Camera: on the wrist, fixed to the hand. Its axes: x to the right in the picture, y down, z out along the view.
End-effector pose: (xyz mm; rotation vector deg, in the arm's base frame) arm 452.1 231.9 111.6 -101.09 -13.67 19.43
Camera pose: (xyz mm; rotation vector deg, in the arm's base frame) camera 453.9 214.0 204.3 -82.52 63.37 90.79
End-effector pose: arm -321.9 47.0 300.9 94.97 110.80 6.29
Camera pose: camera -413.9 25.8 298.4 155.04 6.05 22.61
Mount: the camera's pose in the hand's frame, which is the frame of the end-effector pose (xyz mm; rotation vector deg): -13.5 -86.6 -35.2 7.25 -11.12 91.10
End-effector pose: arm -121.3 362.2 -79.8 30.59 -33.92 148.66
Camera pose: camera -78.1 445.8 -87.8 -10.17 33.99 -107.92
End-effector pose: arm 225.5 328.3 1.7 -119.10 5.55 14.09
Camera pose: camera 231.8 340.4 95.2 -79.70 90.39 74.87
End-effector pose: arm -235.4 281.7 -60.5 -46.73 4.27 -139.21
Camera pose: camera -290.0 357.0 -76.9 -30.58 19.24 -48.38
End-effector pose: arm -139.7 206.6 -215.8 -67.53 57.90 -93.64
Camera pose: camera -186.8 250.0 -146.4 -8.77 66.09 -15.92
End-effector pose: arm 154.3 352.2 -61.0 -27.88 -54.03 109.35
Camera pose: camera 233.0 379.4 -16.5 49.29 18.88 -140.95
